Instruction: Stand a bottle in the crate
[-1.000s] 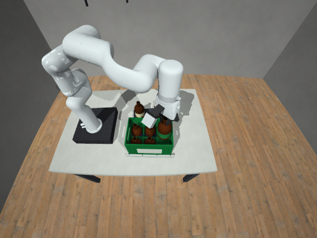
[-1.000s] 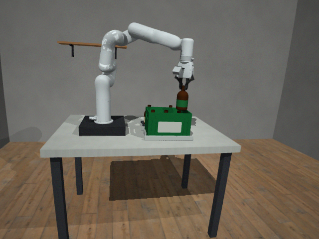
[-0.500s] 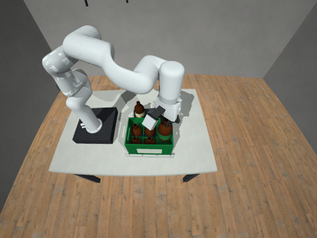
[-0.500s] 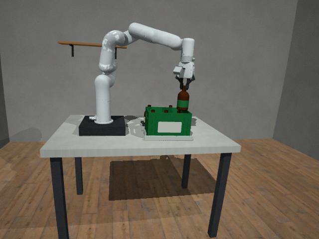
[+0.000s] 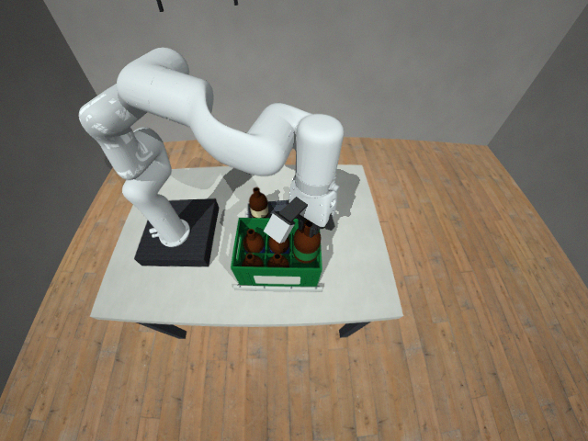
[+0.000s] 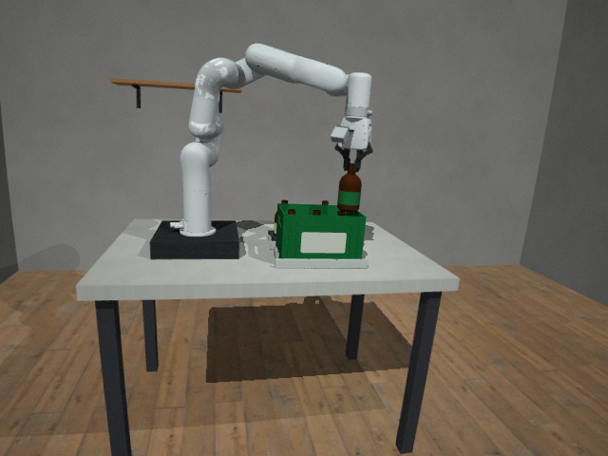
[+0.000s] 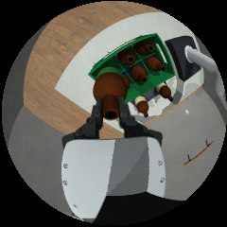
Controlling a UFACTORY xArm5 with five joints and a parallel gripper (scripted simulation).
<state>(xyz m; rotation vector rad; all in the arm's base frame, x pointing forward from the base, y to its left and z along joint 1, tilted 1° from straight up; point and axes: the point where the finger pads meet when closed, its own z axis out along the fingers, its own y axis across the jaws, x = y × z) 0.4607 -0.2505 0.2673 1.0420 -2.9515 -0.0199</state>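
The brown bottle is 70 mm below my hand. Round my hand: green crate: 70 mm behind, 60 mm to the left, 250 mm below; dark tray: 20 mm behind, 300 mm to the left, 320 mm below.
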